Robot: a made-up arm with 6 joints.
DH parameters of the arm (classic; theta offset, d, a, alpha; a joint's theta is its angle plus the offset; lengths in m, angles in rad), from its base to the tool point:
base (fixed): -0.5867 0 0.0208 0
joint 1: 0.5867 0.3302 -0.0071 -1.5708
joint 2: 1.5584 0 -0.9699 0
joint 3: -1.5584 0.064 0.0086 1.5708
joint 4: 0 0.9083 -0.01 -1.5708
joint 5: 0 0.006 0.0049 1.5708
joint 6: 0 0.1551 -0.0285 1.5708
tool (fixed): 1.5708 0.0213 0 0
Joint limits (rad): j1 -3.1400..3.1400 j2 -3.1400..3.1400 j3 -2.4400..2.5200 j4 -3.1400..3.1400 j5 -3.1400..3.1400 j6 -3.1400..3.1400
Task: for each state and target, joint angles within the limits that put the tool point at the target. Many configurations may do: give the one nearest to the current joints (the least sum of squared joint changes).
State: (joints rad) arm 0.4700 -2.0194 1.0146 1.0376 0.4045 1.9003
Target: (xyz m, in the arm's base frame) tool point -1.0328 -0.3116 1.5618
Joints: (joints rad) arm 0.3926 -1.3528 1.1700 1.0300 0.3793 1.8957
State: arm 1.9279 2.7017 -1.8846 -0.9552 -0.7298 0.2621
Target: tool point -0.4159 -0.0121 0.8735
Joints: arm 2.7485 1.9310 -2.3788 -1.0388 -0.7785 0.2395
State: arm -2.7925 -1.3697 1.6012 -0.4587 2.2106 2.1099
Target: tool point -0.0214 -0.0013 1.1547
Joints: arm -2.8876 -0.8767 2.0677 -0.6755 1.9451 2.0270
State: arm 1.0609 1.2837 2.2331 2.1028 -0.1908 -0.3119
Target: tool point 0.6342 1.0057 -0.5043
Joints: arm 1.0105 1.3791 1.4904 2.0713 -0.1052 -0.3279
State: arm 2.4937 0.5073 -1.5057 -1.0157 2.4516 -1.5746
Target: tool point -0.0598 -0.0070 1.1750
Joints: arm 2.5861 0.9689 -2.2550 -0.9417 2.7706 -1.6378
